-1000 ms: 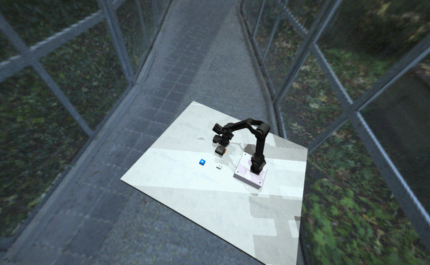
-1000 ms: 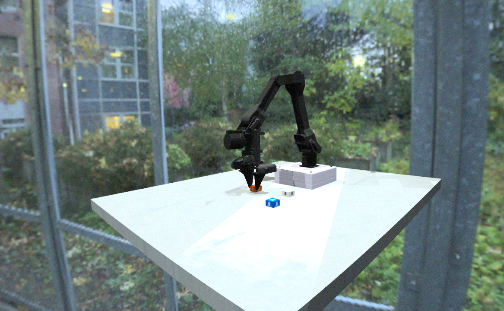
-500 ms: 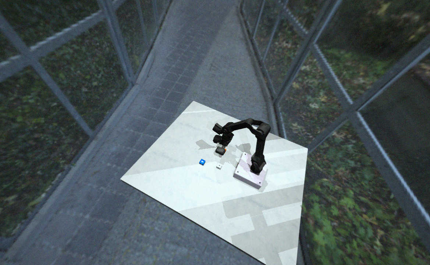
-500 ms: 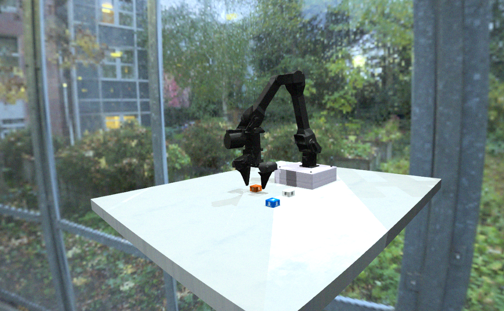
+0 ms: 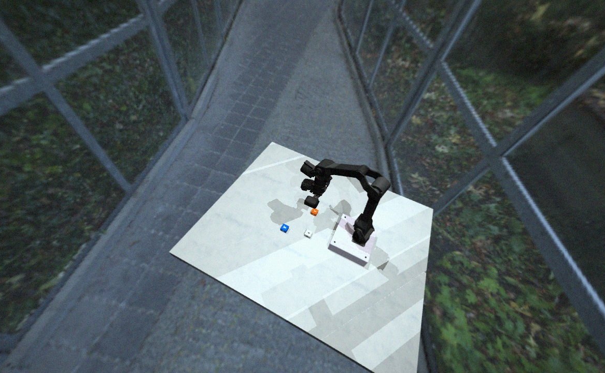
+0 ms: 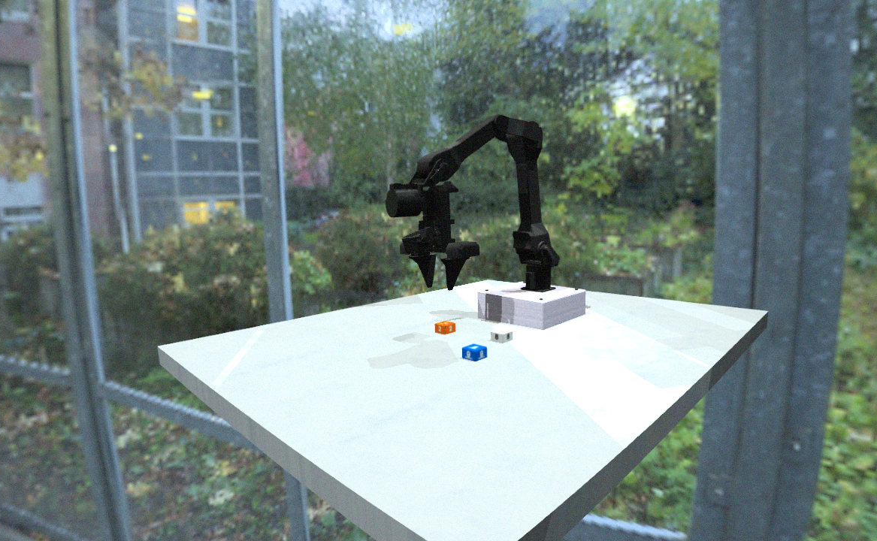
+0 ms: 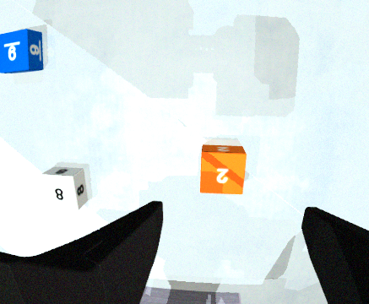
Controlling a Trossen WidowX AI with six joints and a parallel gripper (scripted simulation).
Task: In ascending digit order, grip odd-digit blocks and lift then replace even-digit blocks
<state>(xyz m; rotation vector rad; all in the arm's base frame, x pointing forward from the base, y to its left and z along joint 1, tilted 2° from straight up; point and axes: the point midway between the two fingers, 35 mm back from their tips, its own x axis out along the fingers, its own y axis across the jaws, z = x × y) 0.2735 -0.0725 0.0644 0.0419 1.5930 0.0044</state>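
The white block is 140 mm to the left of my gripper tip, 90 mm below it and 40 mm behind it. From my gripper tip the other things lie so: blue block: 170 mm to the left, 90 mm below, 80 mm ahead; orange block: 90 mm below, 10 mm behind.
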